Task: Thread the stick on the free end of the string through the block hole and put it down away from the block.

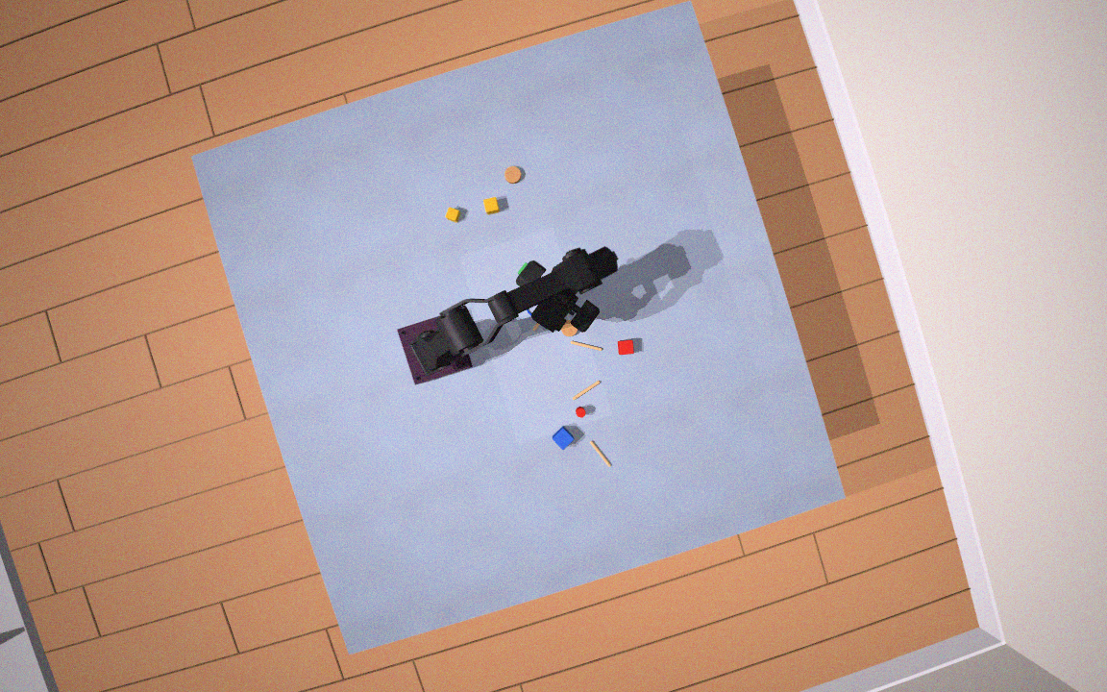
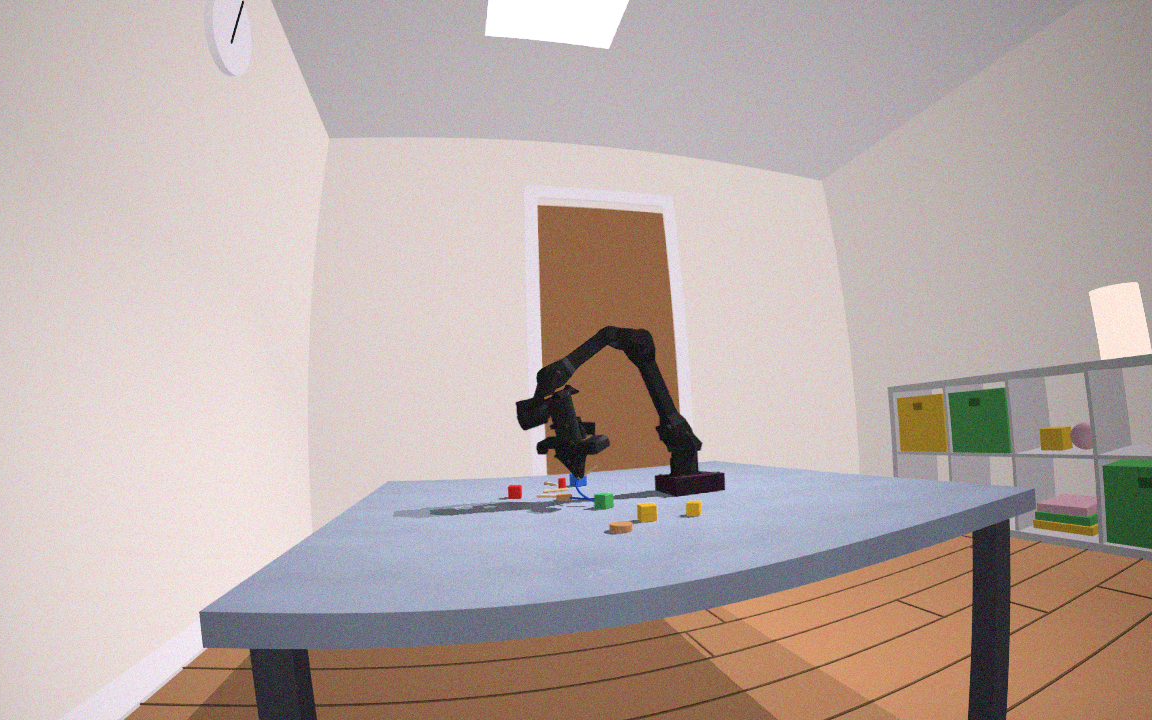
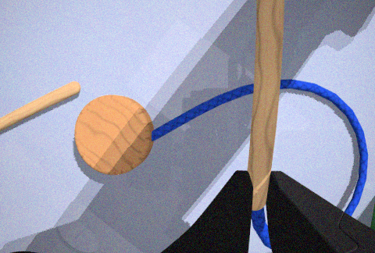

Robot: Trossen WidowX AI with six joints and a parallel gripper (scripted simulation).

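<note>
My gripper tip is now 3 cm past the green block, 10 cm to the right of it and 4 cm above it. Also, from my gripper tip: red cube: 14 cm ahead, 14 cm to the right, 4 cm below; thin wooden stick: 1 cm behind, 1 cm to the right, 1 cm above; round wooden button: 3 cm ahead, 6 cm to the right, 5 cm below.
</note>
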